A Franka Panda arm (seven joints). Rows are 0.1 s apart.
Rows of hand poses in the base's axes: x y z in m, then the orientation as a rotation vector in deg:
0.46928 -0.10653 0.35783 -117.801 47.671 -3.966
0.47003 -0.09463 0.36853 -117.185 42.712 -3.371
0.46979 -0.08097 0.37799 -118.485 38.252 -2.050
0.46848 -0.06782 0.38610 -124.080 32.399 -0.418
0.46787 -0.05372 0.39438 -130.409 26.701 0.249
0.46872 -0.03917 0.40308 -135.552 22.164 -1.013
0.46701 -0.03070 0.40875 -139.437 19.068 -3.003
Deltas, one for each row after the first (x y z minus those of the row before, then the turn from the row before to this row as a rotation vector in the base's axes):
0.00075 0.01190 0.01070 1.674 -1.976 3.443
-0.00024 0.01366 0.00946 -0.106 -0.816 3.848
-0.00131 0.01315 0.00811 -4.021 -0.305 5.762
-0.00061 0.01410 0.00828 -5.167 -0.685 5.277
0.00085 0.01455 0.00870 -4.636 -1.704 3.522
-0.00171 0.00847 0.00567 -3.757 -1.849 2.058

